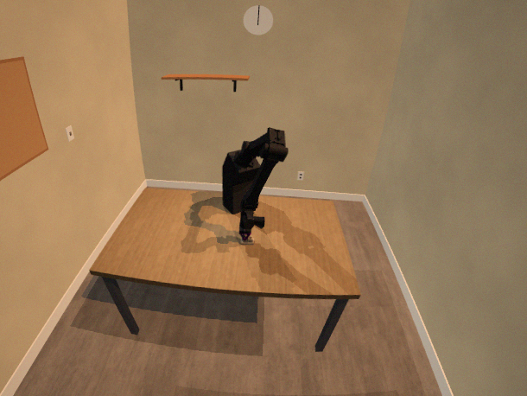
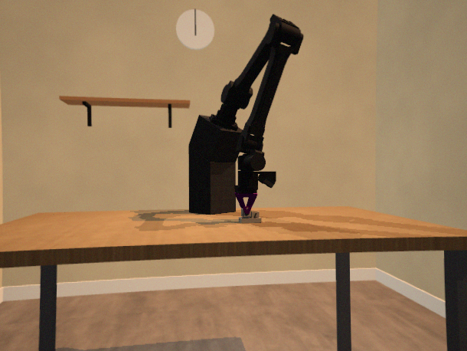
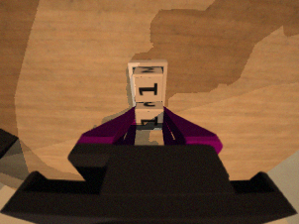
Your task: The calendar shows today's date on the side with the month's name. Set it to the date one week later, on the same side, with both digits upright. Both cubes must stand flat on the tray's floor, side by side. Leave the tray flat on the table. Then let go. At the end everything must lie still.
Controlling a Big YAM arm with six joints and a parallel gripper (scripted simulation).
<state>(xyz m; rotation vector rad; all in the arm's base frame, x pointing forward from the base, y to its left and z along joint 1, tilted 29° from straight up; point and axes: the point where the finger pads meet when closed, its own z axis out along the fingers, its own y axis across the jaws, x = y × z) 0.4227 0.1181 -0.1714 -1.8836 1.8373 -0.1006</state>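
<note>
My hand is 1 cm to the right of the tray and 3 cm above it.
</note>
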